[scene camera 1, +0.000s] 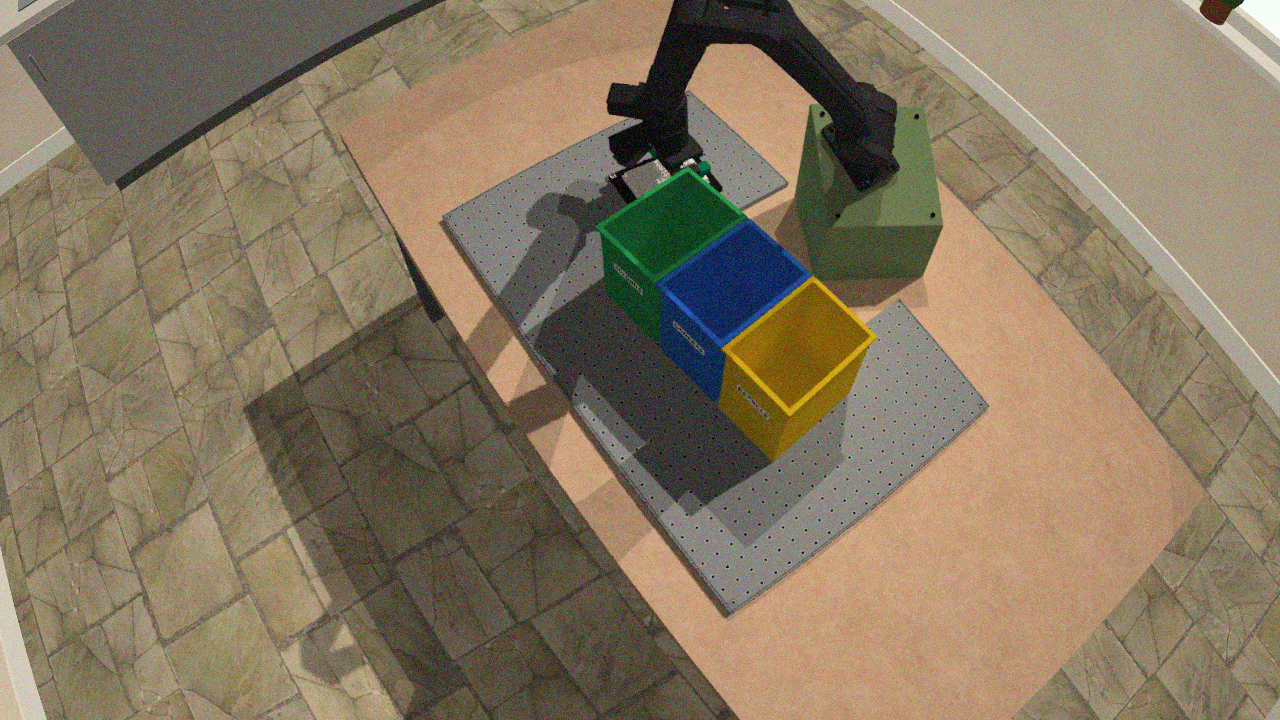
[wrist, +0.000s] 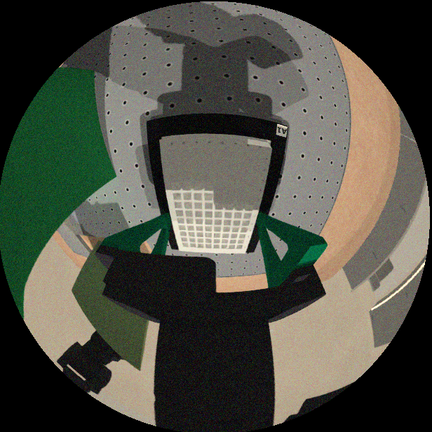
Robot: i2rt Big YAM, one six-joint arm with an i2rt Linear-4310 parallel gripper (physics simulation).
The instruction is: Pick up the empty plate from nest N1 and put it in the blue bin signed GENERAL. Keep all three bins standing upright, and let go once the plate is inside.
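Frame: origin at the arm's base, x ahead, y down, z left, level; millimetres.
Seen in the pictures: arm's base at its link origin: (scene camera 1: pixel 859 150).
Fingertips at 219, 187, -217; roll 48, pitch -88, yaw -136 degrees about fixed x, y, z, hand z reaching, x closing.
Pixels of each thing's top centre, then the offset from my fingertips to it, as dx, dy, dz. Level surfaces: height alone.
- blue bin at its top centre: (scene camera 1: pixel 735 278) +89, -165, +324
- green bin at its top centre: (scene camera 1: pixel 672 220) +117, -165, +195
- yellow bin at its top centre: (scene camera 1: pixel 802 342) +62, -165, +453
- grey perforated board at its surface level: dy +15
- tan table at its surface level: dy +27
A pale plate with a grid of wells (scene camera 1: pixel 638 180) (wrist: pixel 210 220) lies flat in a black nest frame (wrist: pixel 215 122) marked A1. My gripper (scene camera 1: pixel 678 162) (wrist: pixel 213 217) is open and empty. In the wrist view its green fingers stand apart, one on each side of the plate's lower end; their height above the nest is hard to tell. The blue bin (scene camera 1: pixel 735 279) stands upright between the green bin (scene camera 1: pixel 671 223) (wrist: pixel 50 150) and the yellow bin (scene camera 1: pixel 799 344), also upright. The blue bin's sign is too small to read clearly.
The bins stand on a grey perforated board (scene camera 1: pixel 904 394) (wrist: pixel 320 125) on a tan table (scene camera 1: pixel 1029 501). The green bin is close beside the nest. The arm's base is on a green pedestal block (scene camera 1: pixel 872 250) (wrist: pixel 117 320) behind the bins.
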